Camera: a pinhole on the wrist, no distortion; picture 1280 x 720 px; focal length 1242.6 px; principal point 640.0 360.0 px. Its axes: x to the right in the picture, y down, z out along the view. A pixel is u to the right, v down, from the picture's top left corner.
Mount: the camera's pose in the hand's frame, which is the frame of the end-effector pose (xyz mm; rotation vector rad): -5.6 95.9 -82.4 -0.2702 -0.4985 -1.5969
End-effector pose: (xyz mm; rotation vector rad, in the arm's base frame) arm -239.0 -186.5 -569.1 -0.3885 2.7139 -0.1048
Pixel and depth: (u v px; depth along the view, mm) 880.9 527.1 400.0
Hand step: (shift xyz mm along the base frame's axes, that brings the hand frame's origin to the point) 76.2 202.1 -309.9
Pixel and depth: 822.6 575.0 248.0
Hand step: 14.1 168.1 -168.9
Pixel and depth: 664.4 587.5 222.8
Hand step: -8.3 183.4 -138.4
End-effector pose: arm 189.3 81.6 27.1 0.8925 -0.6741 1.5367
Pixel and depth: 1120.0 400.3 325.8
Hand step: -90.3 -263.2 111.2
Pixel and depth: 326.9 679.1 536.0
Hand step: -401.3 -315.1 281.5
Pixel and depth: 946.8 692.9 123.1
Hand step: -117.1 -51.4 39.6
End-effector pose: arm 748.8 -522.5 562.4 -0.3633 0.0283 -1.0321
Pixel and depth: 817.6 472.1 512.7
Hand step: 288.4 264.1 294.4
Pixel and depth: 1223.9 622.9 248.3
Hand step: 130.4 101.1 152.0
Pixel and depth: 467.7 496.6 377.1
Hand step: 306.1 215.8 116.8
